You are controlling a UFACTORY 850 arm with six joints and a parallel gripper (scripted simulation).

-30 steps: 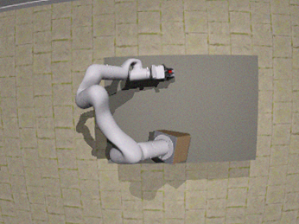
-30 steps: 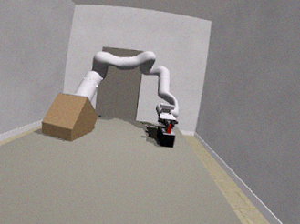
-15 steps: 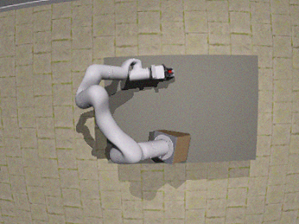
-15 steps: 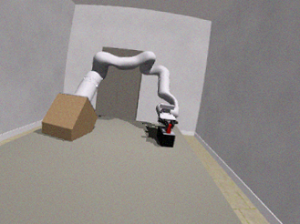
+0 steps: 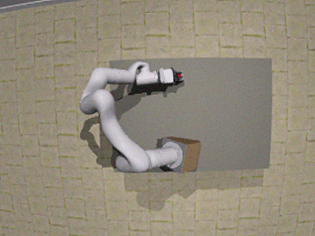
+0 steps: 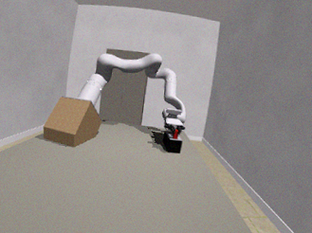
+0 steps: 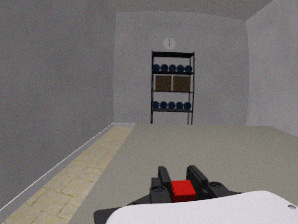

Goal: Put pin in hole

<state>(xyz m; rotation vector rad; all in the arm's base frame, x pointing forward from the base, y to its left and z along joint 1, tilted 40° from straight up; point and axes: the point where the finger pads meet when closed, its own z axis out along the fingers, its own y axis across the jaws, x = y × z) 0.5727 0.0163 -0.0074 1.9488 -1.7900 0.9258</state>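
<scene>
Now: hand 2 cm above the pin. Round my hand: block (8 cm below, 6 cm to the left, 1 cm behind).
</scene>
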